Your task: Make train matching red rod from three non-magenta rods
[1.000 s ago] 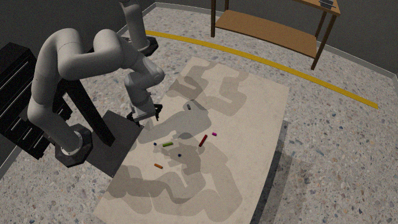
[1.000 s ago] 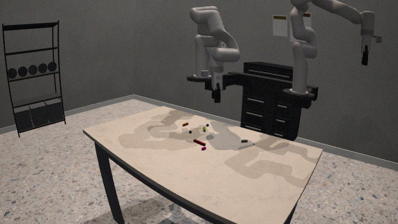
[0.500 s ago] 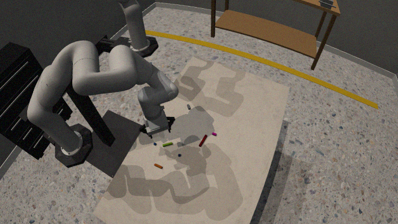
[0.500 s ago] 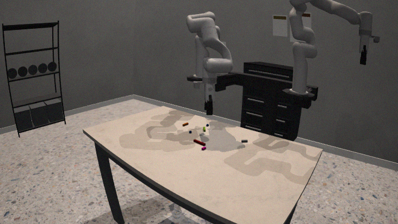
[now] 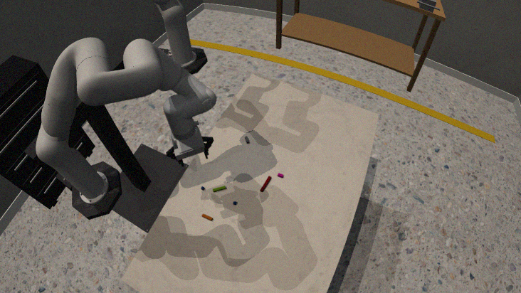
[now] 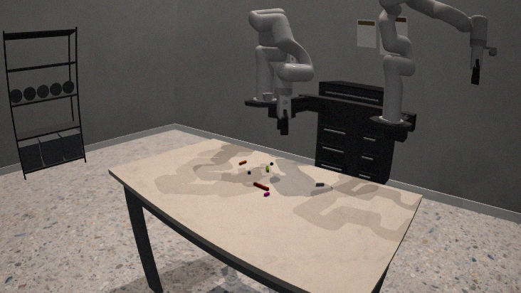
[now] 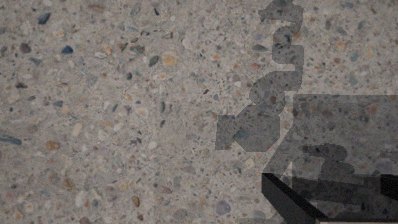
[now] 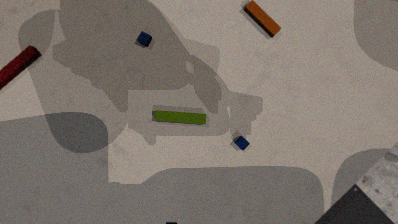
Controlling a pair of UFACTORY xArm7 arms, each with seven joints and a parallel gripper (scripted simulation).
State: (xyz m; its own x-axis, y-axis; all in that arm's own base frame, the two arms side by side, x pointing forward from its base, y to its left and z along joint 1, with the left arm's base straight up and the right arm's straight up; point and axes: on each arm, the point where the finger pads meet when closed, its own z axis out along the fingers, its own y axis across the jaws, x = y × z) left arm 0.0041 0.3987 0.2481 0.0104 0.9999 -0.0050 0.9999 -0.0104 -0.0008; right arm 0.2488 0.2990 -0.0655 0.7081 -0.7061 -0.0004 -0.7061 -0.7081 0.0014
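Note:
The lime rod lies 15 cm below my right hand, 8 cm ahead of it and 2 cm to the right of it. Also, from my right hand: red rod (24 cm ahead, 15 cm below, 6 cm to the left); then grey rod (24 cm to the left, 15 cm below, 10 cm ahead); then orange rod (15 cm below, 14 cm to the right, 9 cm ahead).

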